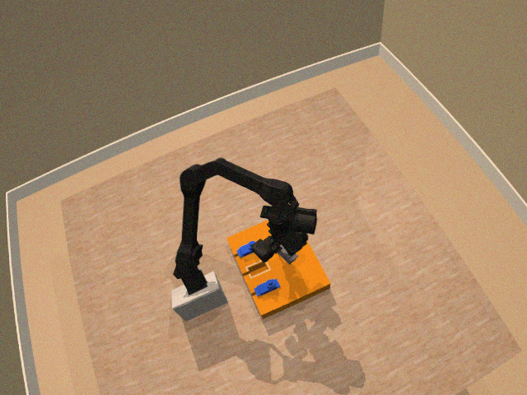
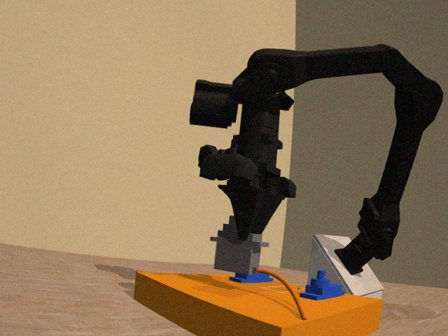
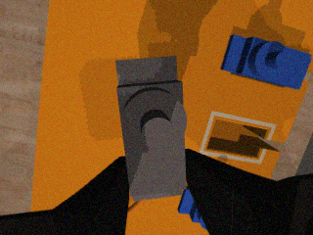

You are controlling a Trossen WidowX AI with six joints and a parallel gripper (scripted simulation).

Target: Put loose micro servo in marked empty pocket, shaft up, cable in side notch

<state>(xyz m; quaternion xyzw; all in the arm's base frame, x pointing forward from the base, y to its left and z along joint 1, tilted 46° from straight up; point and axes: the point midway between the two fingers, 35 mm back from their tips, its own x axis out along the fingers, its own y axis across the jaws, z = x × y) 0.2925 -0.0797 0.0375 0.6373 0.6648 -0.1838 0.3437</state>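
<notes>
Right now the orange deck is 1 cm ahead of my gripper tip and 10 cm below it.
</notes>
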